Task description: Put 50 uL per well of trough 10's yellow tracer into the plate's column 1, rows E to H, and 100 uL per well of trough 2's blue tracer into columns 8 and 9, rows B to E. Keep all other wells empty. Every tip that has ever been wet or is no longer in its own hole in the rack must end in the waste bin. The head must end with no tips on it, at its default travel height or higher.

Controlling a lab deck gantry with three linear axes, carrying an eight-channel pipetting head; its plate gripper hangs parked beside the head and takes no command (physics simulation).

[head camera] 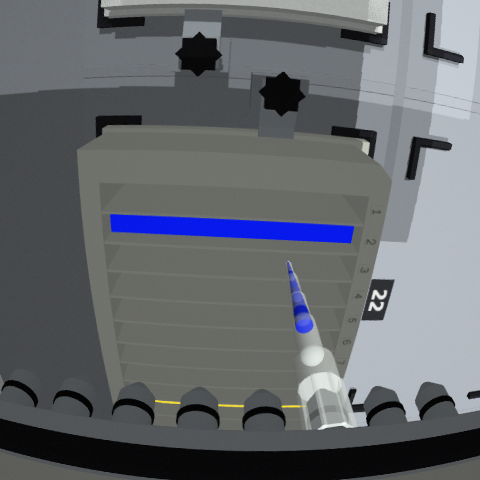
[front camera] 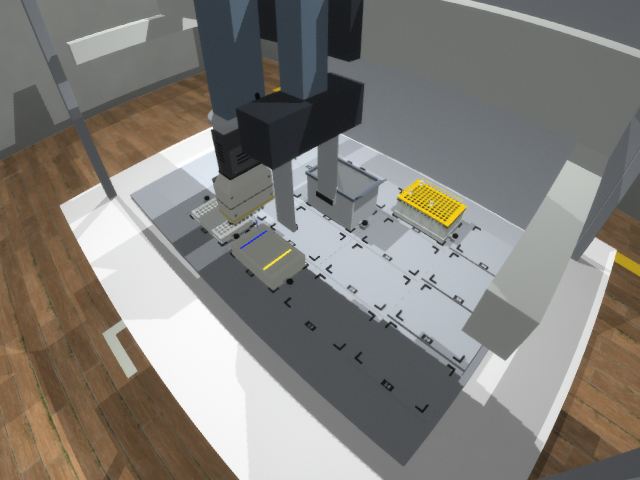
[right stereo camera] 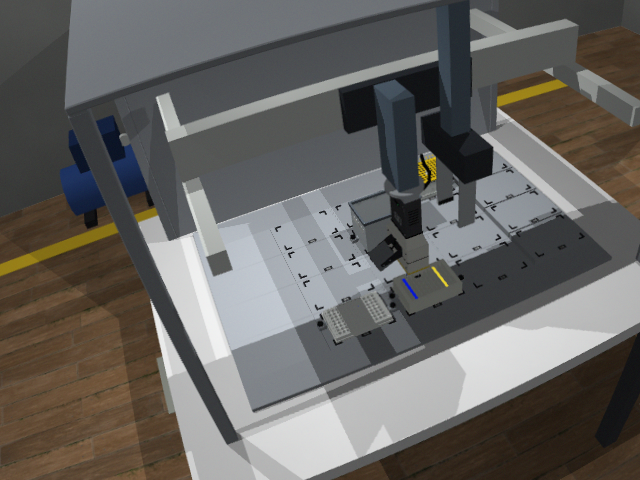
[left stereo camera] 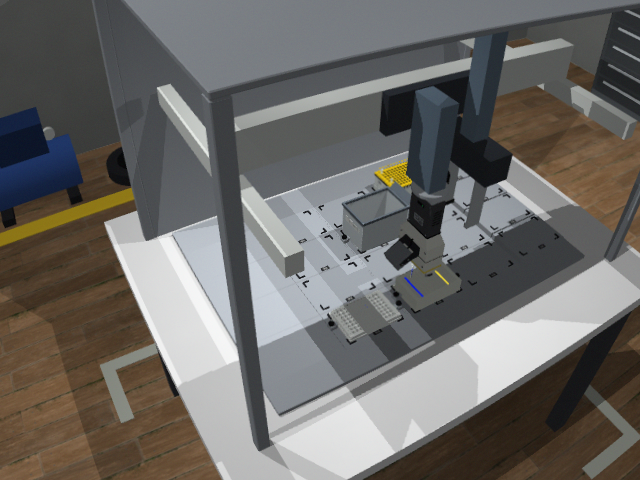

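Observation:
The pipetting head [front camera: 244, 193] [left stereo camera: 429, 246] [right stereo camera: 408, 248] is over the trough reservoir [front camera: 281, 274] [head camera: 230, 167] [left stereo camera: 434, 299] [right stereo camera: 436, 299]. One nozzle, third from the right in the head view, carries a tip [head camera: 300, 305] with blue liquid inside; the other nozzles are bare. Trough 2's blue tracer [front camera: 253, 239] [head camera: 232, 228] [left stereo camera: 413, 287] [right stereo camera: 409, 288] and trough 10's yellow tracer [front camera: 277, 259] [left stereo camera: 442, 277] [right stereo camera: 439, 276] show. The plate [front camera: 223, 240] [head camera: 245, 14] stands beside the reservoir; its well contents are too small to tell. The parked plate gripper [front camera: 306, 212] [right stereo camera: 455, 212] is open and empty.
The grey waste bin [front camera: 356, 209] [left stereo camera: 361, 232] [right stereo camera: 364, 227] stands behind the reservoir and plate. The yellow-topped tip rack [front camera: 423, 219] [left stereo camera: 382, 175] stands at the back, with a few whitish tips in it. The black knobs [head camera: 199, 54] [head camera: 282, 94] stand between plate and reservoir.

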